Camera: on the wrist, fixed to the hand. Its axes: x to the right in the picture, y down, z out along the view.
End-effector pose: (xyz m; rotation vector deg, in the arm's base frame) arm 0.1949 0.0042 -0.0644 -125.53 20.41 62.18
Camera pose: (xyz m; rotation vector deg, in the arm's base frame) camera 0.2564 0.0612 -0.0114 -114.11 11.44 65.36
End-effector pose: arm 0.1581 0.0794 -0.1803 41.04 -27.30 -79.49
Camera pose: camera 0.1047 0.0814 -0.2639 41.85 -36.93 -88.89
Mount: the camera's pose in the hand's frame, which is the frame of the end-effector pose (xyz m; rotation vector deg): -0.0009 -0.0966 -0.0226 5.96 -9.25 -7.01
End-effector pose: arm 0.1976 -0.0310 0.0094 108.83 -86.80 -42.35
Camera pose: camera 0.2767 -0.0108 -0.0469 118.45 -90.07 -51.76
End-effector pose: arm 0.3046 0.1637 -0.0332 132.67 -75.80 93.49
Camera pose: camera 0.3485 0.2365 0.0180 -141.76 61.48 -84.69
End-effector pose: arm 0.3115 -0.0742 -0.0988 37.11 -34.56 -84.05
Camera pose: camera 0.2605 -0.0726 -0.1839 37.84 -44.72 -92.87
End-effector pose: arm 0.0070 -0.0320 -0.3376 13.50 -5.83 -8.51
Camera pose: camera -0.0042 -0.1197 -0.3827 19.12 -14.68 -16.30
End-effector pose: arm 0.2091 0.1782 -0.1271 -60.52 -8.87 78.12
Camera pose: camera 0.2924 0.1803 -0.0733 -47.94 -14.95 76.25
